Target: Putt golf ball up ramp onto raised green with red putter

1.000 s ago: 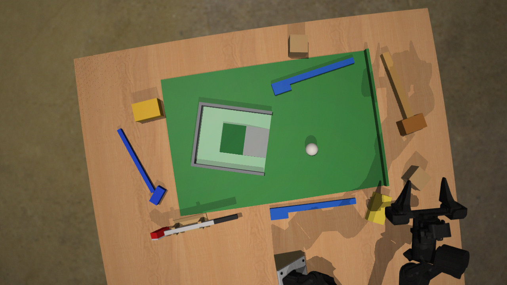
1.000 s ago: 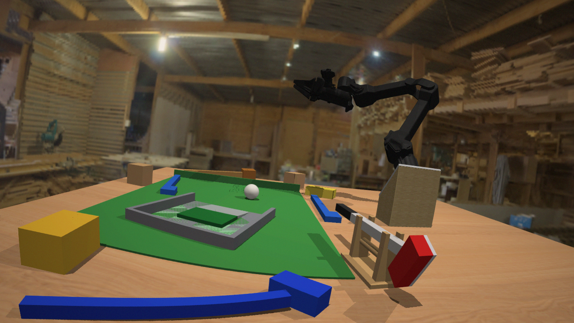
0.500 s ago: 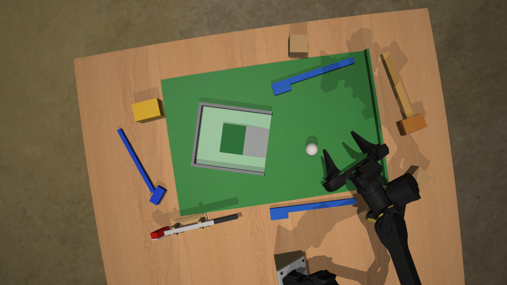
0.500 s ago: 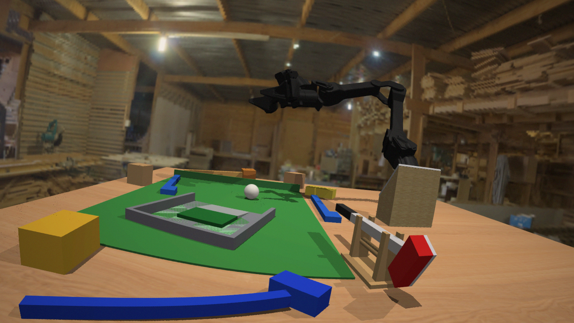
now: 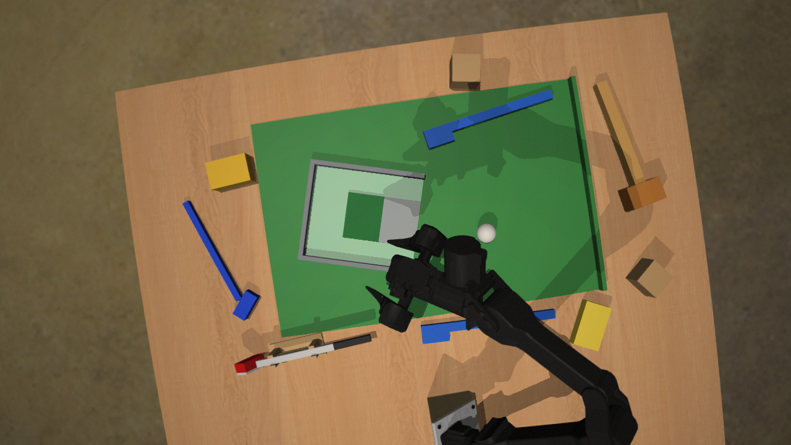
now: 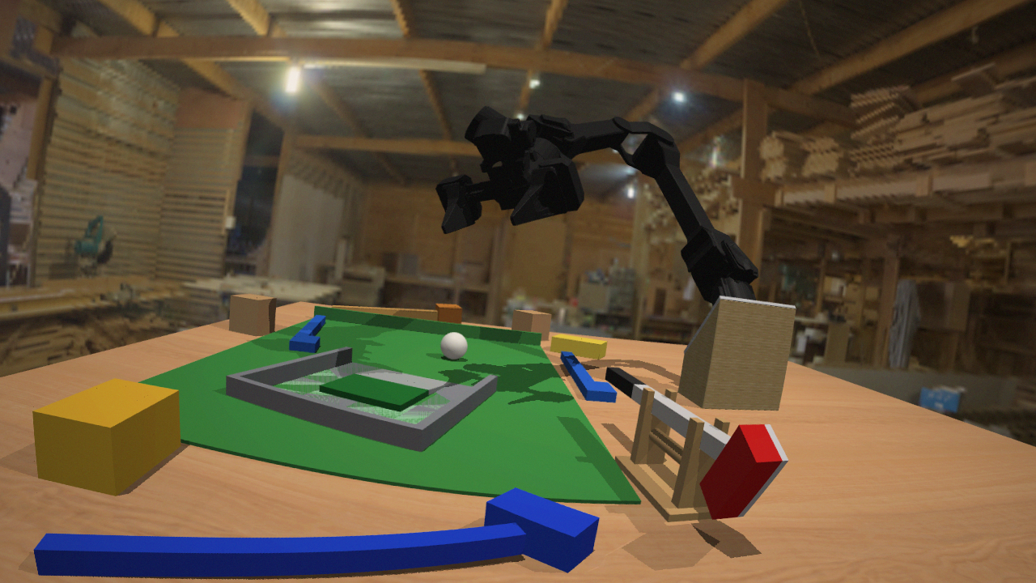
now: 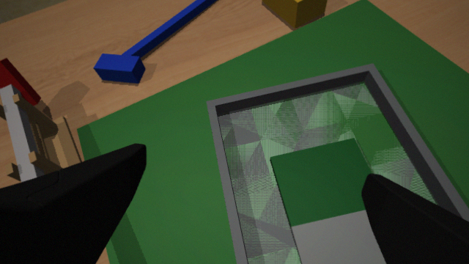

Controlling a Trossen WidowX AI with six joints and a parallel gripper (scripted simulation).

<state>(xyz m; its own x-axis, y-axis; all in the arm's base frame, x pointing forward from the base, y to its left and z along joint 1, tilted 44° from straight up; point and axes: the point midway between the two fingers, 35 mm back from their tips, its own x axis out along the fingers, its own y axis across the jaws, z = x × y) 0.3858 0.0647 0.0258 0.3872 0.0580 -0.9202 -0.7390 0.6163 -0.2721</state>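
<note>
Now: the red putter 21 cm to the left of my gripper tip, 16 cm behind it and 14 cm below it. The rest, counted from my gripper tip: white golf ball (24 cm to the right, 18 cm below, 1 cm behind); then green mat (20 cm below, 13 cm to the right, 8 cm ahead); then wooden rack (23 cm to the left, 17 cm below, 15 cm behind).
</note>
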